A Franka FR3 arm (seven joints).
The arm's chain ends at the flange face. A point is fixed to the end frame.
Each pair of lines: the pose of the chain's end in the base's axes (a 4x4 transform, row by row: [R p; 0 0 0 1], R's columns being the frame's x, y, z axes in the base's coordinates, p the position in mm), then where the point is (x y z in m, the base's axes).
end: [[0.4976 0.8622 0.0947 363.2], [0.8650 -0.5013 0.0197 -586.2], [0.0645 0.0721 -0.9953 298.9], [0 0 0 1]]
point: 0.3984 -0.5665 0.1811
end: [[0.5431 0.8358 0.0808 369.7], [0.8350 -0.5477 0.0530 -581.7], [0.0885 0.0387 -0.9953 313.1], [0 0 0 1]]
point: 0.4042 -0.5593 0.1955
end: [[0.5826 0.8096 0.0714 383.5], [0.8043 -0.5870 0.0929 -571.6], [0.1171 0.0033 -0.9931 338.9], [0 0 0 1]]
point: 0.4176 -0.5457 0.2219
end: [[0.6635 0.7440 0.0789 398.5], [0.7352 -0.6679 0.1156 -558.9], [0.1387 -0.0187 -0.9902 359.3], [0 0 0 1]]
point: 0.4349 -0.5331 0.2430
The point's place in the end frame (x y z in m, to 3 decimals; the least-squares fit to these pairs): 0.027 0.012 0.121
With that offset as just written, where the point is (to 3 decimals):
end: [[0.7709 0.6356 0.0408 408.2], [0.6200 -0.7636 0.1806 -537.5], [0.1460 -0.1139 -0.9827 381.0], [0 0 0 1]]
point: 0.442 -0.508 0.265
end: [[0.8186 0.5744 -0.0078 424.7], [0.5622 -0.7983 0.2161 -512.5], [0.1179 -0.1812 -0.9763 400.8], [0 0 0 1]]
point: 0.453 -0.481 0.284
